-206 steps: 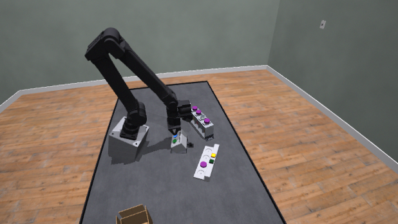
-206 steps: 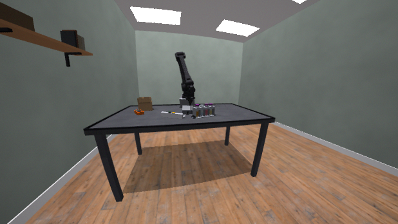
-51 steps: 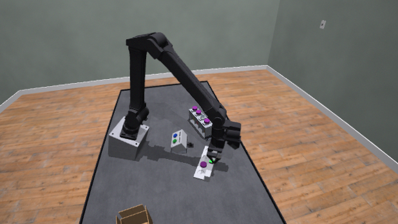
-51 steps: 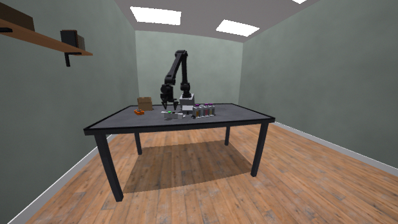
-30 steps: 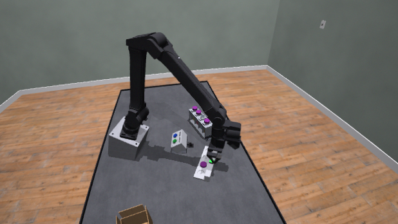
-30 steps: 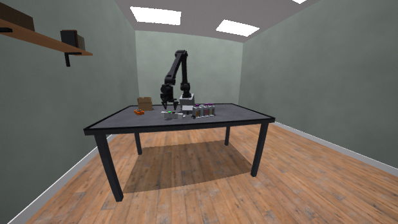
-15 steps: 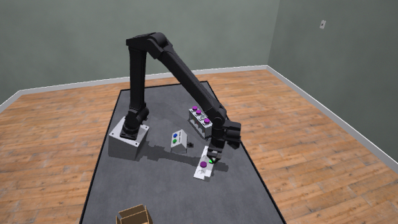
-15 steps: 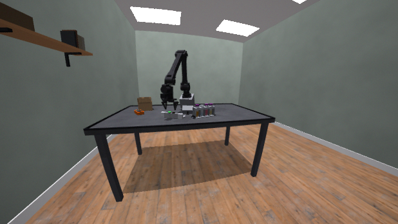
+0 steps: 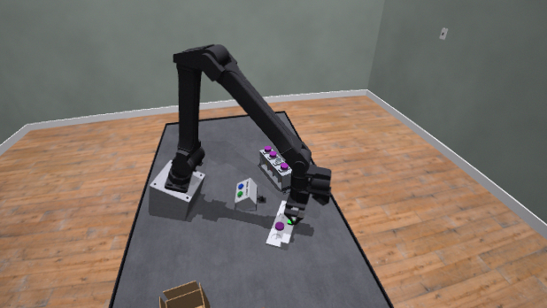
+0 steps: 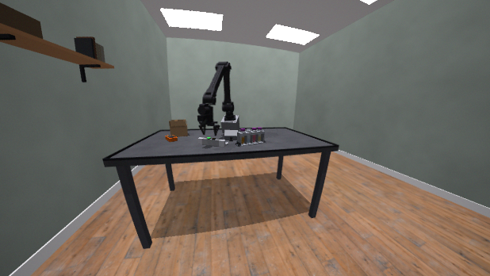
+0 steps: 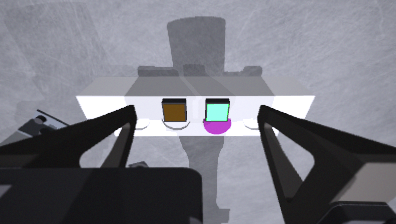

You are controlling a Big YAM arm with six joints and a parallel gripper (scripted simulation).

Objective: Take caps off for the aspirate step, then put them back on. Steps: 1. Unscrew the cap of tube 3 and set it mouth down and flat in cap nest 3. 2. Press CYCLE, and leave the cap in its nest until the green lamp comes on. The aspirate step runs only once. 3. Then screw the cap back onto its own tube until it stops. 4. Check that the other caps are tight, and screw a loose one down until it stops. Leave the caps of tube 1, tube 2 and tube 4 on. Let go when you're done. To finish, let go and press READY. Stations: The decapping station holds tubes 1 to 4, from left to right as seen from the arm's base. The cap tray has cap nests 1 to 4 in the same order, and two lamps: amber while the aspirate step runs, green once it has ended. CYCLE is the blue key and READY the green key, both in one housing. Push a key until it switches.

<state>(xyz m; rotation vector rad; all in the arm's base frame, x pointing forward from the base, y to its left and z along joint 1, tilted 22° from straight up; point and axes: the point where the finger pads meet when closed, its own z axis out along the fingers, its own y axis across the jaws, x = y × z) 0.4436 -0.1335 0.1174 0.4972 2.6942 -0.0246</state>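
Right now the cap is 70 mm below my hand and 60 mm behind it. The rest, counted from my hand: blue key (210 mm behind, 180 mm to the left, 20 mm below); key housing (200 mm behind, 160 mm to the left, 30 mm below); green key (220 mm behind, 140 mm to the left, 20 mm below).
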